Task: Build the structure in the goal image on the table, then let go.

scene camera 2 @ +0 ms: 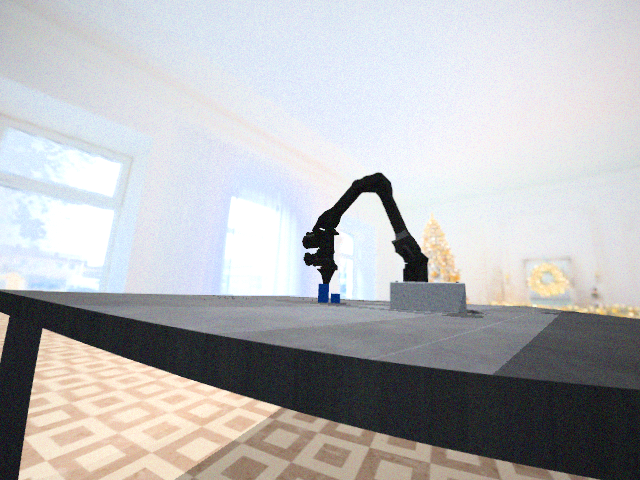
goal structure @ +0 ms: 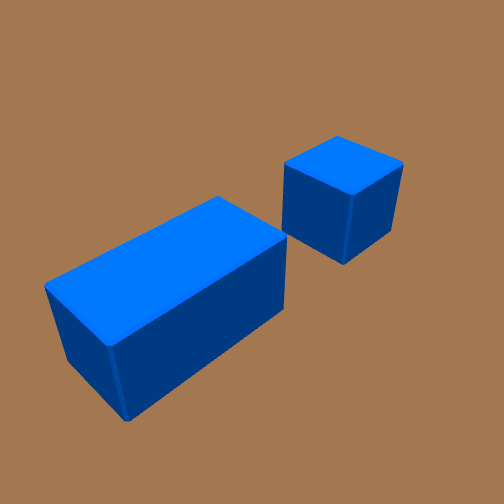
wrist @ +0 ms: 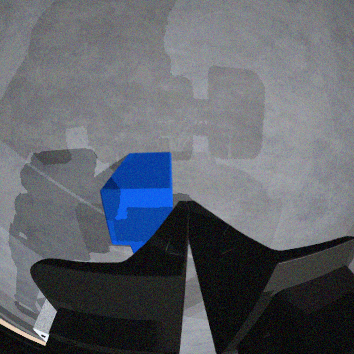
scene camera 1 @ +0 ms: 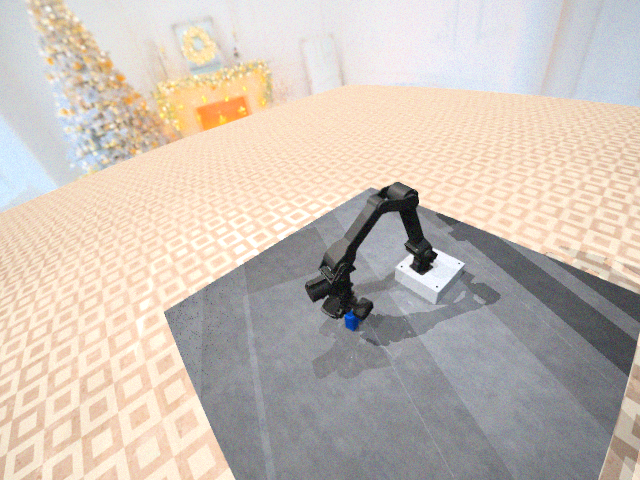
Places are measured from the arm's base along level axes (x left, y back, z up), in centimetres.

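Where they show: gripper, fingertip midpoint: (scene camera 2: 325,288) (wrist: 185,208) (scene camera 1: 345,313); arm's base, origin of the base link: (scene camera 2: 416,283) (scene camera 1: 421,267).
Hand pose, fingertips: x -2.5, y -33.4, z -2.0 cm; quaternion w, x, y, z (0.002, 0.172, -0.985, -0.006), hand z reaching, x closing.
Each offset is from my fingertips to the top centre of the thing. Level surfaces: height alone.
A taller blue block @(dx +2.3, dy +0.6, dz +1.5 cm) (scene camera 1: 351,322) (scene camera 2: 323,293) (wrist: 145,172) stands upright on the table. A smaller, lower blue block @(dx +0.8, dy +4.8, dz -1.9 cm) (scene camera 2: 335,298) stands close to its right in scene camera 2; it is hidden in scene camera 1. In the wrist view the left finger hides part of the blue, so I cannot clearly tell the smaller block there. My black gripper (scene camera 2: 326,282) (wrist: 185,208) points down and is shut, with nothing between its fingers. Its tips are at the taller block's top edge in scene camera 2 and beside its right side in the wrist view. I cannot tell whether they touch it.
The grey table @(dz -5.1 cm) (scene camera 1: 310,423) (scene camera 2: 232,322) carries the arm's white base box (scene camera 1: 438,283) (scene camera 2: 428,296), to the right of the blocks in both scene views. The black arm arches from the base over to the blocks. Shadows of the arm lie around them.
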